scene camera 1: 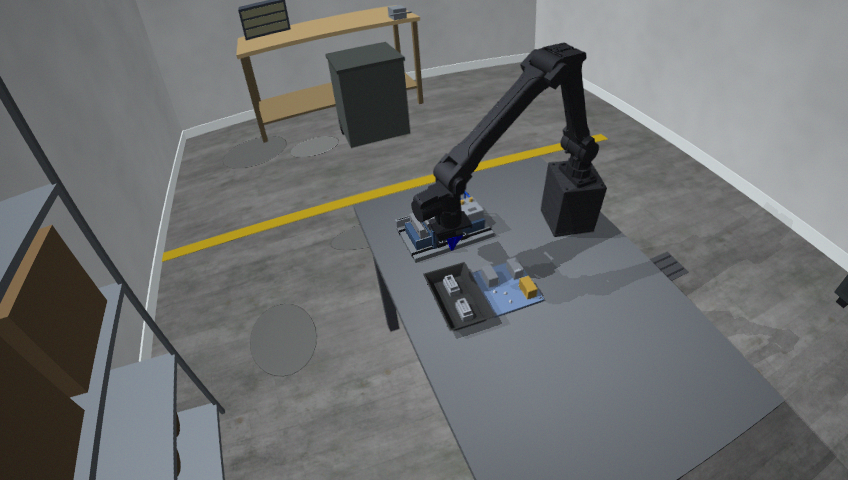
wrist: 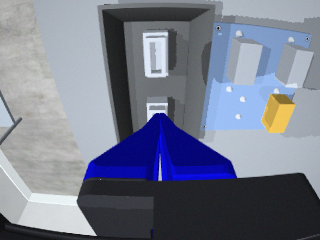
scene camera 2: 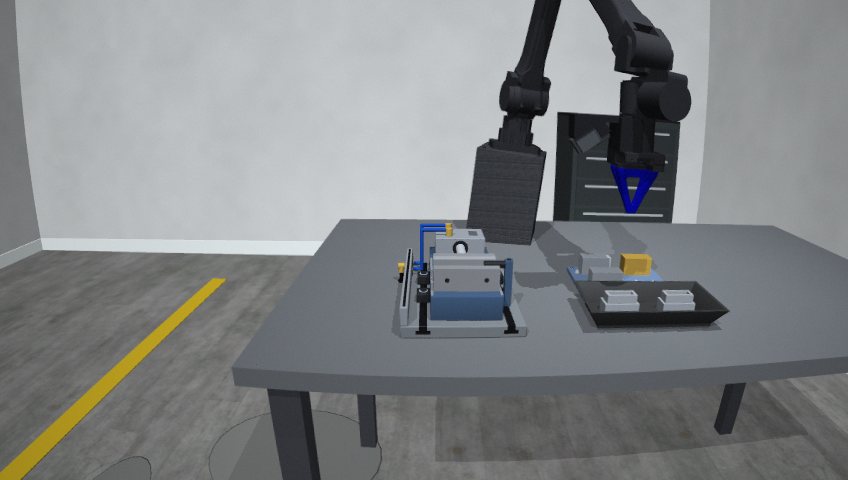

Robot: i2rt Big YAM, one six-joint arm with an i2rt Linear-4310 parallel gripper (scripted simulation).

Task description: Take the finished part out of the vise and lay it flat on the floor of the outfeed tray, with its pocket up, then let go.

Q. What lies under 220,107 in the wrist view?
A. A blue plate.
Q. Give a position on a yellow block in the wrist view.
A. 279,108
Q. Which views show my gripper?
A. Scene camera 1, the wrist view and scene camera 2: all of them.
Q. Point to a grey part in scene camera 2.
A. At 614,300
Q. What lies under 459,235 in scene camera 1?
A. My gripper.
